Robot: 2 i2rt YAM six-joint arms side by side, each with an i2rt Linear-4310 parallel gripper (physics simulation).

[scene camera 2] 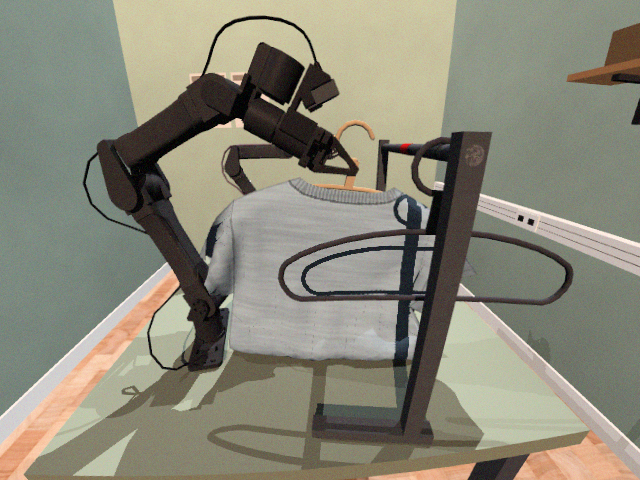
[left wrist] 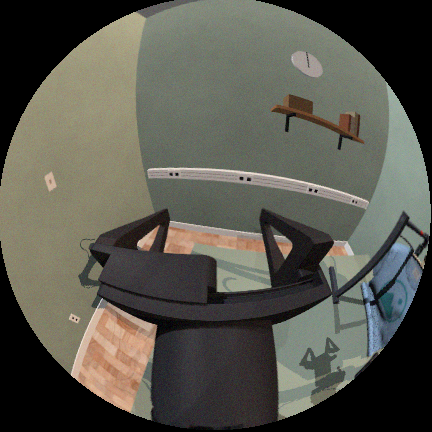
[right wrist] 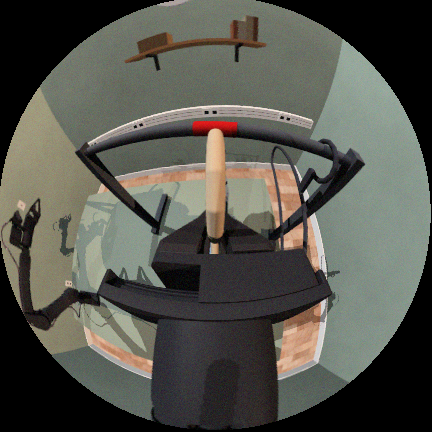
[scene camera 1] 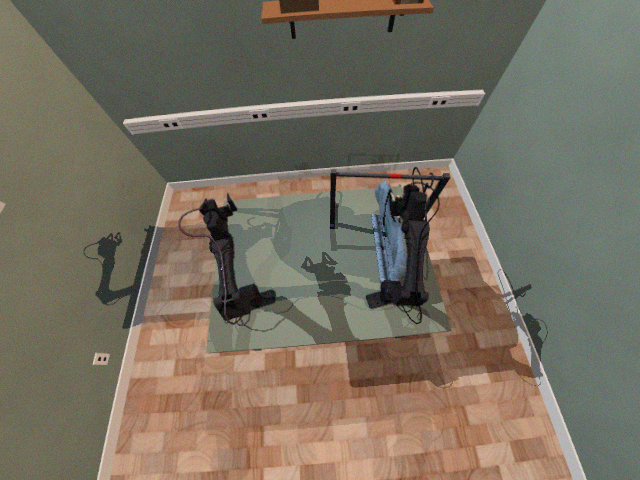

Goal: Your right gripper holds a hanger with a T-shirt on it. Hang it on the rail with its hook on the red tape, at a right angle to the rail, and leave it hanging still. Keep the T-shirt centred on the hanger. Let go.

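The wooden hanger's hook [scene camera 2: 355, 124] [right wrist: 215, 185] stands upright, its open end facing the rail [scene camera 1: 361, 175] [scene camera 2: 430, 150] [right wrist: 280, 138]. In scene camera 2 the hook is beside the rail, apart from it; in the right wrist view it lines up with the red tape [scene camera 1: 395, 175] [scene camera 2: 406, 148] [right wrist: 215, 127], about square to the rail. The T-shirt [scene camera 1: 395, 248] [scene camera 2: 310, 258] [left wrist: 395, 295] hangs from the hanger, collar around its bar; exact centring cannot be told. My right gripper [scene camera 2: 355, 169] [right wrist: 214, 212] is shut on the hanger's neck, below the hook. My left gripper [left wrist: 214, 213] is open and empty, far from the shirt.
A dark hanger [scene camera 2: 569, 273] hangs on the rail near one end post [scene camera 2: 447, 279] [right wrist: 327, 200]. The other post [scene camera 1: 332, 201] stands at the rail's far end in scene camera 2. A white socket strip [scene camera 1: 305, 109] and a shelf [scene camera 1: 356, 10] are on the wall behind.
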